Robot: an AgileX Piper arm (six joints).
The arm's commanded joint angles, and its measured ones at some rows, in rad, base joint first. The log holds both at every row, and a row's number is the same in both.
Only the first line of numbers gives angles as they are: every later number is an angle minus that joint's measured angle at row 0.
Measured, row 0:
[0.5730, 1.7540, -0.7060, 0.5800, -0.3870, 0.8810]
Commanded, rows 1 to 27:
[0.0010, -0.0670, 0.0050, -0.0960, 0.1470, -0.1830]
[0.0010, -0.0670, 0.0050, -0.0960, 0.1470, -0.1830]
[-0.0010, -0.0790, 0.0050, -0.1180, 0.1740, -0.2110]
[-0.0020, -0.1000, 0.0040, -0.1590, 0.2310, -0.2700]
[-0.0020, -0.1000, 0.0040, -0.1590, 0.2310, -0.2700]
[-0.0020, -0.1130, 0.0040, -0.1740, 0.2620, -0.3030]
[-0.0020, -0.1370, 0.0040, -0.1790, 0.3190, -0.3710]
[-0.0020, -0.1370, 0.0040, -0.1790, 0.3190, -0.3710]
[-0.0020, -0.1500, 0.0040, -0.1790, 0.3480, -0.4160]
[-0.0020, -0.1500, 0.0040, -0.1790, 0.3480, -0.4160]
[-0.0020, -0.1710, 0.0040, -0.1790, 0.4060, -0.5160]
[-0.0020, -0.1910, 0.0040, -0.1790, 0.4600, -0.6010]
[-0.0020, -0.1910, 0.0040, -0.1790, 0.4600, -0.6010]
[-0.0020, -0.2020, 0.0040, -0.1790, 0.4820, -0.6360]
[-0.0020, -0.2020, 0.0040, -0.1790, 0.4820, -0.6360]
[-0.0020, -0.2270, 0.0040, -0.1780, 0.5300, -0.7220]
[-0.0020, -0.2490, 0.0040, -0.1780, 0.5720, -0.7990]
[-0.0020, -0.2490, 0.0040, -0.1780, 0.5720, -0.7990]
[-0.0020, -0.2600, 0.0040, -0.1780, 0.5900, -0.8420]
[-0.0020, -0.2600, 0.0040, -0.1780, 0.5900, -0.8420]
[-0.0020, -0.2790, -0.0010, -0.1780, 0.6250, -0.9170]
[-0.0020, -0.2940, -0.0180, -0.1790, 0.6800, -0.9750]
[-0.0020, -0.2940, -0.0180, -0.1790, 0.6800, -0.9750]
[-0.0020, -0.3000, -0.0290, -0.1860, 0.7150, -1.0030]
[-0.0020, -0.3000, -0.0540, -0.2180, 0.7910, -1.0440]
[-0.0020, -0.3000, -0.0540, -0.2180, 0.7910, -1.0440]
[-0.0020, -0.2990, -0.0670, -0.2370, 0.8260, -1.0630]
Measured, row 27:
[0.0000, -0.2890, -0.0330, -0.1880, 0.7180, -0.9850]
